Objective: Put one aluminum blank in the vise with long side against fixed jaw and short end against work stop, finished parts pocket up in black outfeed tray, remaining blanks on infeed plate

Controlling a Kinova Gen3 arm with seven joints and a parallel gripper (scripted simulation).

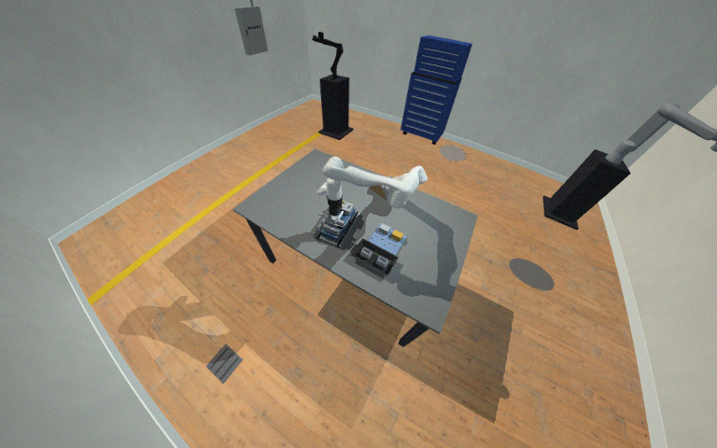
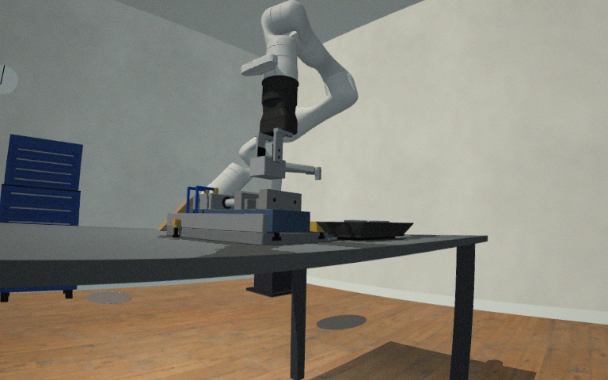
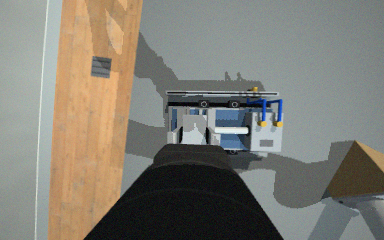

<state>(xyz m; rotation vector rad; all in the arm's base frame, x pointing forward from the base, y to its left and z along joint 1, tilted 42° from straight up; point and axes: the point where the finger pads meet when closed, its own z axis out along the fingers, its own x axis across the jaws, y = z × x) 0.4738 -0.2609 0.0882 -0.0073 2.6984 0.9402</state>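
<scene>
My hand is 30 mm above the gray blank. The rest, counted from my hand: yellow brass blank (180 mm behind, 360 mm to the left, 140 mm below).
</scene>
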